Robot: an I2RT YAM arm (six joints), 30 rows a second.
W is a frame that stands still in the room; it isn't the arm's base.
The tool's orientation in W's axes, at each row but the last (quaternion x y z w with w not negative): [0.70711 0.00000 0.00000 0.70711]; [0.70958 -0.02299 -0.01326 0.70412]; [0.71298 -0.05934 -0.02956 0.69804]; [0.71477 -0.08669 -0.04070 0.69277]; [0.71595 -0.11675 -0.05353 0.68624]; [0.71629 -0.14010 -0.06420 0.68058]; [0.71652 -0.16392 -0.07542 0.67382]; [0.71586 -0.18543 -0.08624 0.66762]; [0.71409 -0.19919 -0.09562 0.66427]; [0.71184 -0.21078 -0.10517 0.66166]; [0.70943 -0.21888 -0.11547 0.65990]
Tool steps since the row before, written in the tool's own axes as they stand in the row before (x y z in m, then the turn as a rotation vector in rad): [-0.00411 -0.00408 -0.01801 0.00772 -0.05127 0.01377]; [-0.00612 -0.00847 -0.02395 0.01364 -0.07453 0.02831]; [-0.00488 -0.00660 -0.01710 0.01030 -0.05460 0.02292]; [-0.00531 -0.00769 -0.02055 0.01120 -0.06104 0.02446]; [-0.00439 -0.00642 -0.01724 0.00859 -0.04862 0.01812]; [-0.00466 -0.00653 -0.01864 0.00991 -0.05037 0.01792]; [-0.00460 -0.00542 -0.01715 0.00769 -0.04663 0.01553]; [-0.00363 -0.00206 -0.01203 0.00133 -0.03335 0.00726]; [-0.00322 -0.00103 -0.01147 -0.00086 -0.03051 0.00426]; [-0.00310 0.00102 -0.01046 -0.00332 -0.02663 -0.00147]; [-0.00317 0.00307 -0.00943 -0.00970 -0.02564 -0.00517]
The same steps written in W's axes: [-0.00411 0.01801 -0.00408 0.00772 -0.01377 -0.05127]; [-0.00477 0.02429 -0.00836 0.01321 -0.02842 -0.07456]; [-0.00241 0.01770 -0.00639 0.00971 -0.02302 -0.05466]; [-0.00103 0.02136 -0.00724 0.01076 -0.02454 -0.06109]; [0.00044 0.01798 -0.00585 0.00857 -0.01814 -0.04861]; [0.00157 0.01941 -0.00573 0.01008 -0.01827 -0.05021]; [0.00206 0.01789 -0.00451 0.00829 -0.01542 -0.04656]; [0.00145 0.01258 -0.00136 0.00354 -0.00589 -0.03346]; [0.00186 0.01181 -0.00029 0.00232 -0.00236 -0.03064]; [0.00156 0.01071 0.00168 0.00196 0.00372 -0.02654]; [0.00100 0.00972 0.00360 -0.00212 0.00992 -0.02599]
